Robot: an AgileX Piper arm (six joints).
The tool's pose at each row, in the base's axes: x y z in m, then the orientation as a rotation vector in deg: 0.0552 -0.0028 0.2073 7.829 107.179 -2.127; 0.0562 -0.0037 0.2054 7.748 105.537 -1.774; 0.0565 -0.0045 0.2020 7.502 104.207 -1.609; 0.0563 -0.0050 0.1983 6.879 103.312 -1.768; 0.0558 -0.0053 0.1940 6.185 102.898 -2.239; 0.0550 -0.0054 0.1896 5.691 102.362 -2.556; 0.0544 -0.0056 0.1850 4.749 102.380 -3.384; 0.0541 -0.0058 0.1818 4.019 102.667 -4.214; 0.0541 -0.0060 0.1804 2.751 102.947 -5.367; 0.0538 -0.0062 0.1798 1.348 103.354 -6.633; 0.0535 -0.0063 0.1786 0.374 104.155 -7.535
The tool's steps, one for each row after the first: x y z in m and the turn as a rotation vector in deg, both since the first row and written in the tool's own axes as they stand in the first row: 0.0014 -0.0009 0.0016 -0.323 -1.627 0.223; 0.0045 -0.0018 0.0030 -0.594 -2.958 0.218; 0.0081 -0.0025 0.0040 -0.825 -3.887 -0.244; 0.0123 -0.0030 0.0048 -0.863 -4.350 -0.948; 0.0167 -0.0034 0.0054 -0.909 -4.919 -1.426; 0.0213 -0.0038 0.0062 -0.815 -4.968 -2.515; 0.0244 -0.0042 0.0069 -0.603 -4.735 -3.470; 0.0257 -0.0045 0.0073 -0.442 -4.527 -4.966; 0.0264 -0.0047 0.0072 -0.268 -4.183 -6.619; 0.0276 -0.0049 0.0073 -0.119 -3.418 -7.796
